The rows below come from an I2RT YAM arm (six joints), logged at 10 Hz.
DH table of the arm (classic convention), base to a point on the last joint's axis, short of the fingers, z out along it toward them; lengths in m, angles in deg. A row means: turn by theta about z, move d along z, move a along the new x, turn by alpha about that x. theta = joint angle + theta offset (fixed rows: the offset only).
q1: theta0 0; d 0.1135; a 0.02; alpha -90
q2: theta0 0; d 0; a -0.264; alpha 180
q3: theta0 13.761; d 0; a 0.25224; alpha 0
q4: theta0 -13.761; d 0; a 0.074; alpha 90
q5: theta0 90; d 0; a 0; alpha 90
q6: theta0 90; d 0.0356; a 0; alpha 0
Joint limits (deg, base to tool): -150..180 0..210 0..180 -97..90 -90..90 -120..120
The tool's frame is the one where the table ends.
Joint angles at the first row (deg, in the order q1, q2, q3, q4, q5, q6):
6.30, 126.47, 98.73, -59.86, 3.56, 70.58
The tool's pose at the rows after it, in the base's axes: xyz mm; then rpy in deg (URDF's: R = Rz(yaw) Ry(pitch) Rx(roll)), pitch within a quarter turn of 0, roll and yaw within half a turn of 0:
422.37, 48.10, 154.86, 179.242, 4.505, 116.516
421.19, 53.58, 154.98, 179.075, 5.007, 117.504
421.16, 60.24, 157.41, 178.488, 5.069, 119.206
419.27, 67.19, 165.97, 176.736, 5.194, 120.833
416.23, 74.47, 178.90, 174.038, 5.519, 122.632
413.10, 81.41, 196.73, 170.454, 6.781, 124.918
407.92, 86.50, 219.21, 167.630, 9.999, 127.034
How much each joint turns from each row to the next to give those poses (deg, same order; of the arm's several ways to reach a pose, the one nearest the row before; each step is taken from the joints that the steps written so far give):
0.53, -0.17, -0.41, 0.08, 0.42, -0.37
0.79, -0.27, -0.42, 0.49, 0.41, -0.24
0.87, -0.21, 0.20, 0.22, -0.19, -0.87
0.92, -1.39, -0.30, 0.64, -0.57, -0.83
0.97, -2.17, -0.55, 1.06, -0.81, -1.00
0.96, -2.74, -0.41, 1.51, -0.50, -1.64
0.95, -3.24, -0.11, 0.84, 1.37, -1.96

